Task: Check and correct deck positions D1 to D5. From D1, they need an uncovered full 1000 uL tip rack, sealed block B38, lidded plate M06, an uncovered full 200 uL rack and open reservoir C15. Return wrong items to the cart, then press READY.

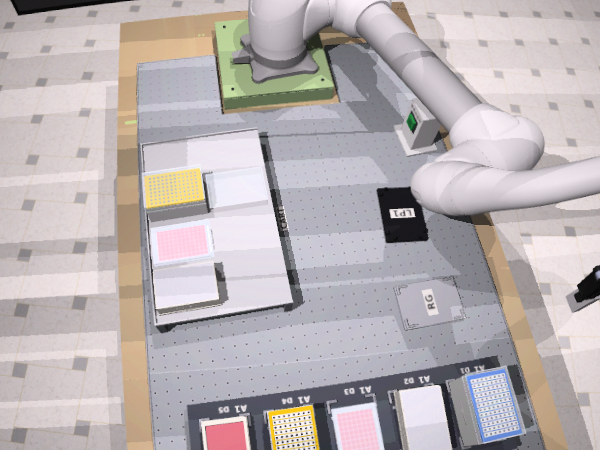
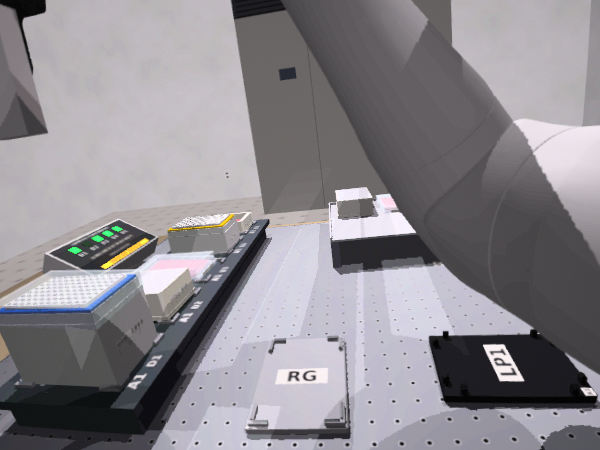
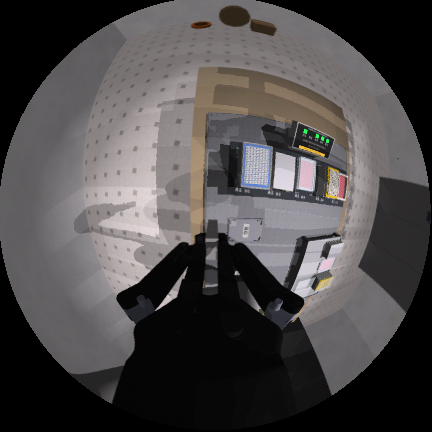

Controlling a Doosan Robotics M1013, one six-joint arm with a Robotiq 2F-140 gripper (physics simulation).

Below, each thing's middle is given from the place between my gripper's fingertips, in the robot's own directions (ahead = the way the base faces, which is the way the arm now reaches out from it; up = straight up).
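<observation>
There is the black LP1 pad (image 2: pixel 523 368), which lies 36 cm behind my hand, 10 cm to the right of it and 30 cm below it. As for the grey RG pad (image 2: pixel 302 389), my hand is 14 cm past it and 12 cm to the left of it, and 30 cm above it as well.
</observation>
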